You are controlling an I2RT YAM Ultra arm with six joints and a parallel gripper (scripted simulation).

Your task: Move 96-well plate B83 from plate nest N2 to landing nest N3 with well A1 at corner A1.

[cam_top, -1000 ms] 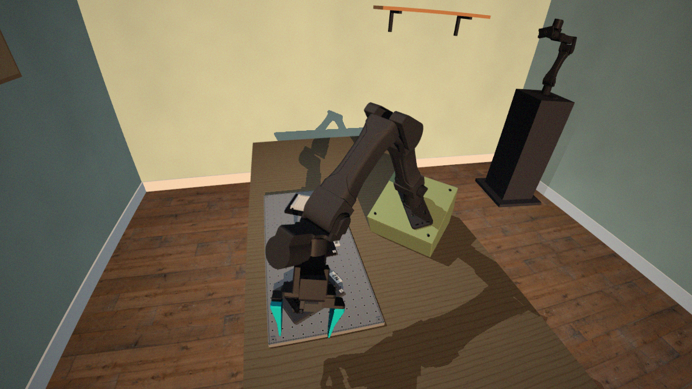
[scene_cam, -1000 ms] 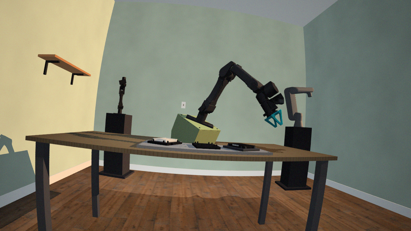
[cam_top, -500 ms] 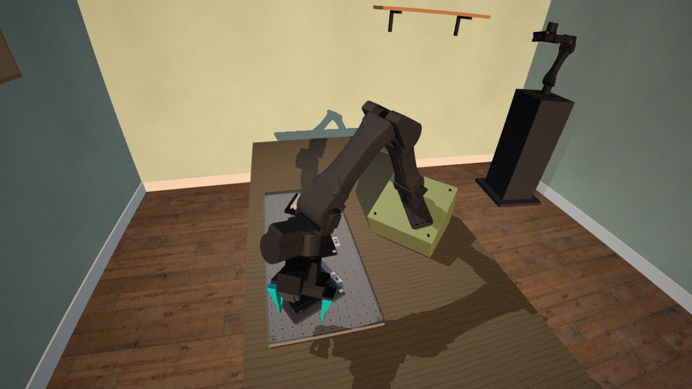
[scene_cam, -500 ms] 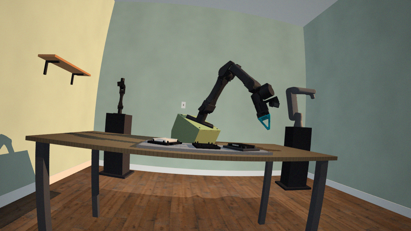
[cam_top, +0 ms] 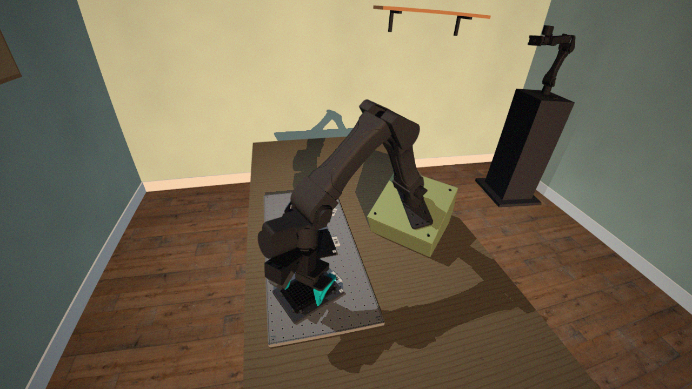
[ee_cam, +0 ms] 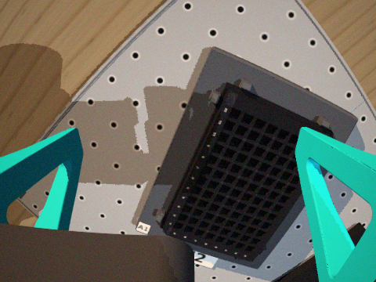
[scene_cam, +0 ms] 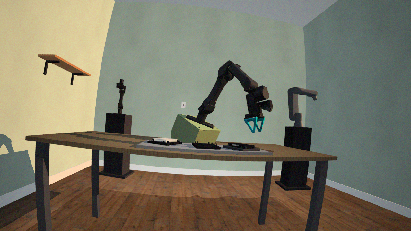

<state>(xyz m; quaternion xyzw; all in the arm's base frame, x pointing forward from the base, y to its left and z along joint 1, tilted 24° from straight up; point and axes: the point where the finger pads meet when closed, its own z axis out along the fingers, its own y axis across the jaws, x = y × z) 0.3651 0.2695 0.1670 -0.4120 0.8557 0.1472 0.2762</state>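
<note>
My gripper is now 10 mm past the black 96-well plate, 80 mm to the left of it and 80 mm above it. The rest, counted from my hand: N2 label (90 mm behind, 130 mm to the right, 100 mm below); then A1 mark (100 mm behind, 70 mm to the right, 90 mm below); then white plate (30 mm behind, 480 mm to the right, 90 mm below).
</note>
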